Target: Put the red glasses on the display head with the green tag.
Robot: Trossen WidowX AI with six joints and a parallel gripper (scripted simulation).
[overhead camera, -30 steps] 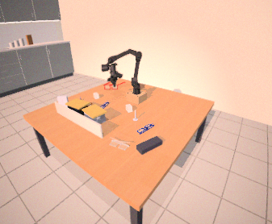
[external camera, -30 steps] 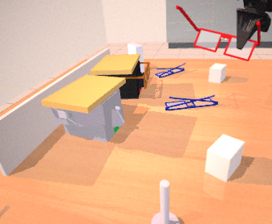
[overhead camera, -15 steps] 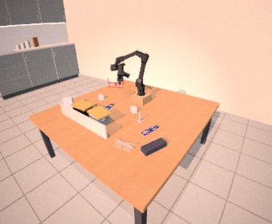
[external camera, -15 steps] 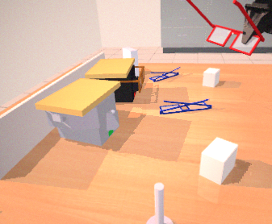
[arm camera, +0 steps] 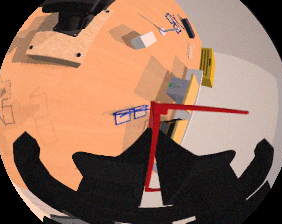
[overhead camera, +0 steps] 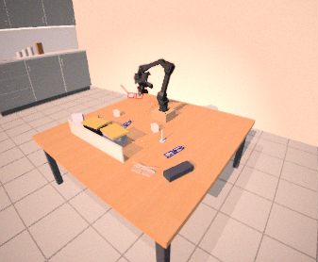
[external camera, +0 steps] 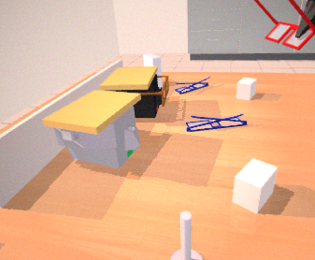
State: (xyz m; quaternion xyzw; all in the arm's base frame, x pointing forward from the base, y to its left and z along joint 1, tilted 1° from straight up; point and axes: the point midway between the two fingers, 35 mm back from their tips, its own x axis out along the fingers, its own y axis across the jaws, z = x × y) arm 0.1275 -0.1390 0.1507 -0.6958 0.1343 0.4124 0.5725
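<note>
Right now the grey display head is 34 cm ahead of my gripper tip, 16 cm to the left of it and 15 cm below it. Round my gripper tip: long white panel 48 cm ahead, 15 cm below, 6 cm to the left; thin white post 36 cm to the left, 18 cm below, 13 cm ahead; dark case 65 cm to the left, 31 cm ahead, 19 cm below.
</note>
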